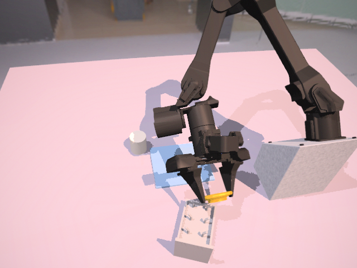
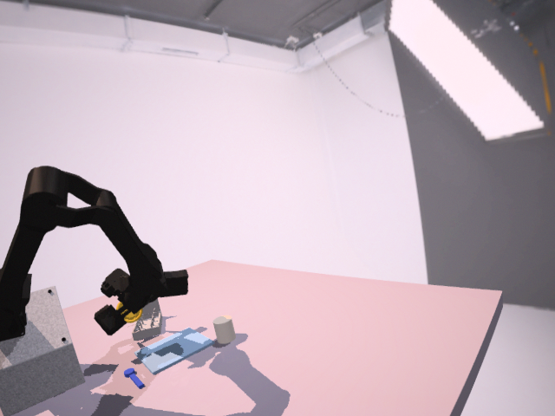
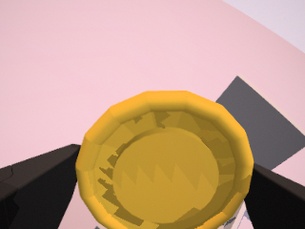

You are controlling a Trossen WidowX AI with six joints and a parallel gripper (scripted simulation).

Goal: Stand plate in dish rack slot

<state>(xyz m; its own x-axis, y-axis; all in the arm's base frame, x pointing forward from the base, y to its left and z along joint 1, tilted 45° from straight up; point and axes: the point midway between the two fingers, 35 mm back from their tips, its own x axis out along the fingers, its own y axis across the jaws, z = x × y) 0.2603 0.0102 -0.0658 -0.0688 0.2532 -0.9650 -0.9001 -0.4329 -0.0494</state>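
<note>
Right now my gripper tip is 40 mm short of the dish rack, 30 mm to the right of it and 50 mm above it. From my gripper tip the other things lie so: blue spoon: 50 mm behind, 210 mm to the right, 70 mm below; yellow plate: 10 mm to the right; light blue mat: 60 mm ahead, 160 mm to the right, 70 mm below.
</note>
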